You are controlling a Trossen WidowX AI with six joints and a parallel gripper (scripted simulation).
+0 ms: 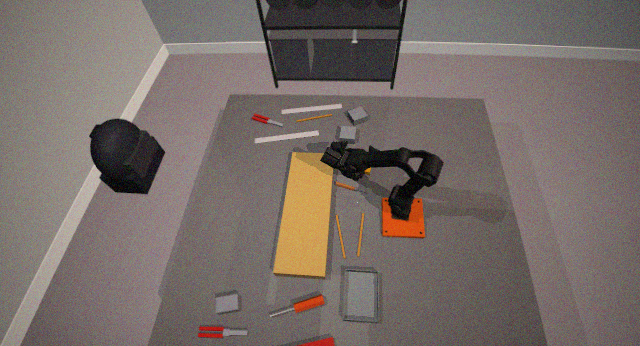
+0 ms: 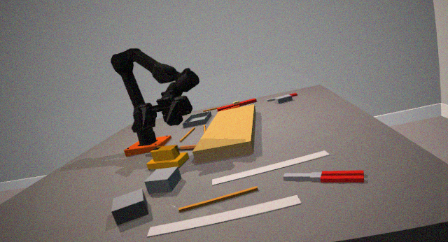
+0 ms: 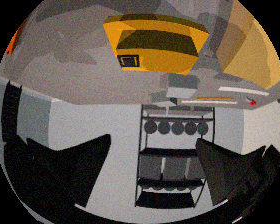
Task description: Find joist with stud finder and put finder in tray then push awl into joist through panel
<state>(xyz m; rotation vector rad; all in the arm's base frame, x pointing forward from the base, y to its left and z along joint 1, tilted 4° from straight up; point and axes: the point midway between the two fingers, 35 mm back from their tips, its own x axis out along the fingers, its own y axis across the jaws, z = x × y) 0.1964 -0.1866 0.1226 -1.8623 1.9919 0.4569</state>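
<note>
Right now the stud finder is 2 cm behind my gripper tip, 1 cm to the left of it and 9 cm below it. Also, from my gripper tip: indicator window 3 cm behind, 1 cm to the left, 8 cm below; grey tray 9 cm behind, 54 cm to the left, 12 cm below; awl 13 cm to the left, 13 cm below.
</note>
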